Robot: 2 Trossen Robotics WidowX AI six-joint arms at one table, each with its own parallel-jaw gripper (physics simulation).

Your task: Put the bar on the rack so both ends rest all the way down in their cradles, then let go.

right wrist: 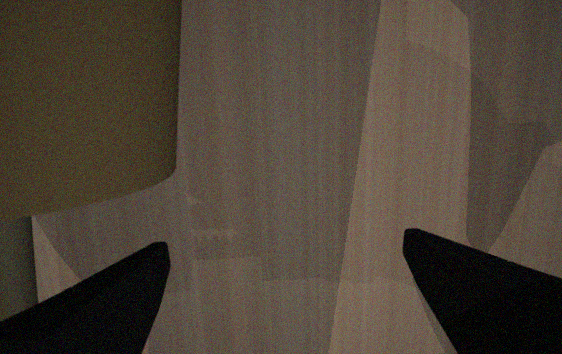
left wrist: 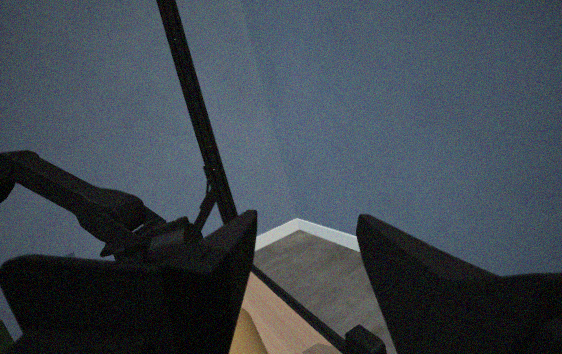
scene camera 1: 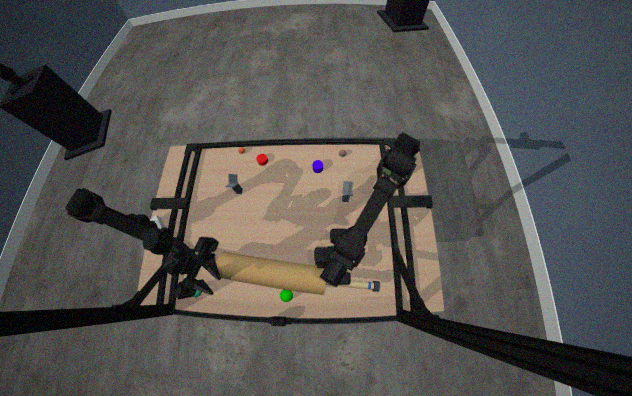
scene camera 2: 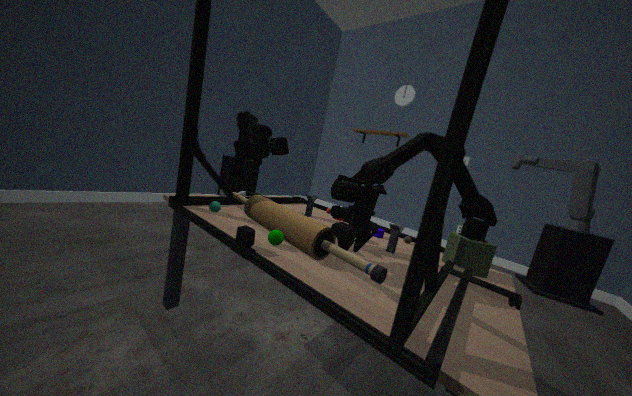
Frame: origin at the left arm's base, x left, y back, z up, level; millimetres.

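Where they show: left gripper, fingertip midpoint: (left wrist: 307, 221) (scene camera 1: 216, 286) (scene camera 2: 265, 144); right gripper, fingertip midpoint: (right wrist: 288, 246); left arm's base, link origin: (scene camera 2: 233, 190); right arm's base, link origin: (scene camera 2: 472, 238).
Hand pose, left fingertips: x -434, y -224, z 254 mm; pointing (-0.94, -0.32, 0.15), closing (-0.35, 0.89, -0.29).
Each offset is from my left fingertips to the top centre of the thing. "pt": to the spot under its first point. Level surfaces: height alone.
The bar, with a thick tan body {pt dx -27, dy -118, dz -191 mm} (scene camera 1: 272, 273) (scene camera 2: 287, 224) and thin shafts, lies on the table near its front edge. Its blue-banded, dark-capped end {pt dx -276, dy -361, dz -222 mm} (scene camera 1: 375, 286) (scene camera 2: 378, 273) points right in scene camera 1. The rack is two separate grey cradles, left (scene camera 1: 233, 181) (scene camera 2: 310, 205) and right (scene camera 1: 347, 190) (scene camera 2: 393, 238), standing farther back with no bar in them. My left gripper (scene camera 1: 214, 284) (left wrist: 307, 221) is half open and empty, high above the bar's left end, which it hides. My right gripper (scene camera 2: 354, 242) (right wrist: 288, 246) is wide open and empty, low beside the bar's right part.
A green ball {dx -108, dy -102, dz -242 mm} (scene camera 1: 286, 295) (scene camera 2: 275, 237) lies in front of the bar, a teal ball {dx +104, dy +174, dz -245 mm} (scene camera 2: 215, 206) near the left corner. A red cylinder {dx +411, dy -345, dz -264 mm} (scene camera 1: 262, 159), a blue cylinder {dx +226, dy -510, dz -255 mm} (scene camera 1: 317, 166) and two small balls are at the back. Black frame rails and posts border the table {dz -289 mm} (scene camera 1: 280, 220).
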